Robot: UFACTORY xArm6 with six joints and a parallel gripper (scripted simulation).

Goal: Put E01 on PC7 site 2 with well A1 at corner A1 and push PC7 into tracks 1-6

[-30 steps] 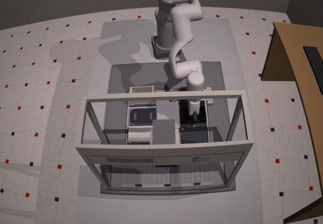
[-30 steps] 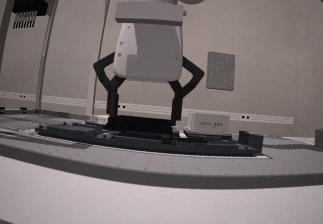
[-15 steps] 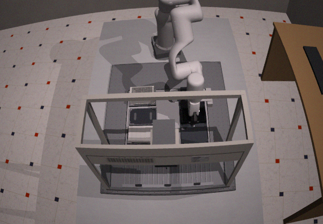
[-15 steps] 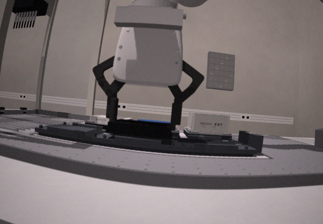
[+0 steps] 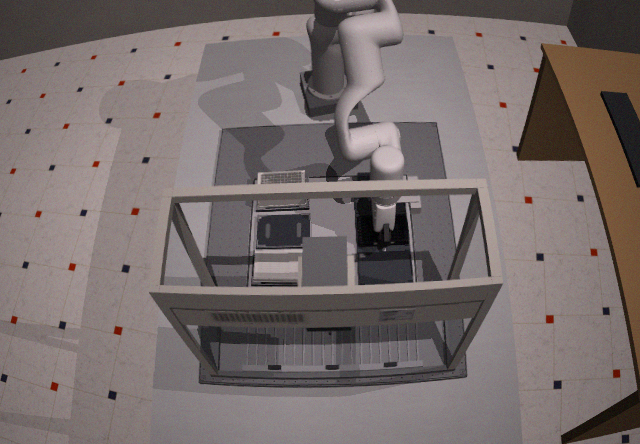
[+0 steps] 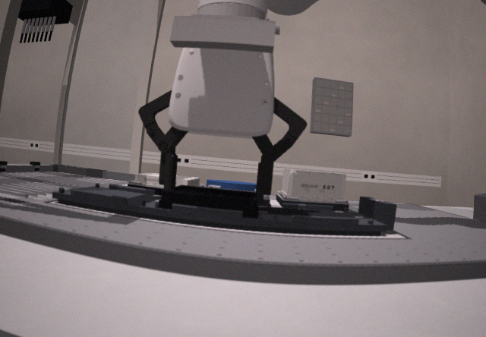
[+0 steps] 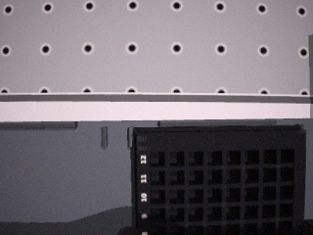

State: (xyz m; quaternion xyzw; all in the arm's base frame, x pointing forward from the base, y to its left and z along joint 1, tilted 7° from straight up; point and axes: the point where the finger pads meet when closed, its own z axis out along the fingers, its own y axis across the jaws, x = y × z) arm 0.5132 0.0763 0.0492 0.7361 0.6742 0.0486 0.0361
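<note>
The well plate E01 is 10 mm below my hand. From my hand the other things lie so: nest S2: 40 mm behind, 250 mm to the right, 20 mm below; then plate carrier PC7: 10 mm behind, 10 mm below; then pipetting head: 320 mm ahead, 160 mm to the right, 250 mm above.
</note>
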